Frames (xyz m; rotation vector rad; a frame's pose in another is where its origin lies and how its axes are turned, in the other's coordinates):
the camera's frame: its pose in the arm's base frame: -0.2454 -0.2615 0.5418 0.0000 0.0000 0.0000
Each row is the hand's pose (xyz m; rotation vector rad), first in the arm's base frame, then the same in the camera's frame.
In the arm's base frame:
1: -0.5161 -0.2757 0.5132 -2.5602 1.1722 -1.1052
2: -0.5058 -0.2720 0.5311 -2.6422 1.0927 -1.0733
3: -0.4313 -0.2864 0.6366 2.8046 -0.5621 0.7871
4: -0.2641 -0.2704 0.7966 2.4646 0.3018 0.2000
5: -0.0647 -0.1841 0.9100 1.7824 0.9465 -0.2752
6: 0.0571 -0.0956 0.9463 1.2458 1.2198 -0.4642
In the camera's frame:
1: -0.2707 -0.0142 -0.0286 -2.5602 1.1722 -1.1052
2: -0.2604 -0.0105 -0.0107 -2.6422 1.0927 -1.0733
3: -0.1859 -0.0249 0.0948 2.8046 -0.5621 0.7871
4: -0.0187 -0.0089 0.2548 2.4646 0.3018 0.2000
5: 0.1807 0.0774 0.3682 1.7824 0.9465 -0.2752
6: 0.3025 0.1659 0.4045 1.2458 1.2198 -0.4642

